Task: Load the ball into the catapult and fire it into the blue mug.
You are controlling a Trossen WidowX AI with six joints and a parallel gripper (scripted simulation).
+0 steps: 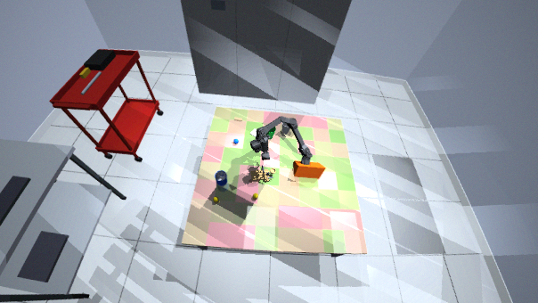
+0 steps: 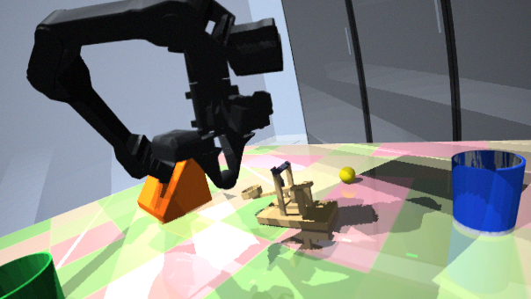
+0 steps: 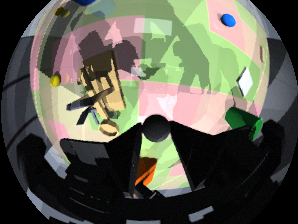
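The wooden catapult lies 130 mm to the left of my gripper tip and 70 mm below it. Round my gripper tip: green cup (40 mm behind, 280 mm to the right, 90 mm below); then blue ball (250 mm ahead, 200 mm to the right, 100 mm below); then black ball (10 mm above).
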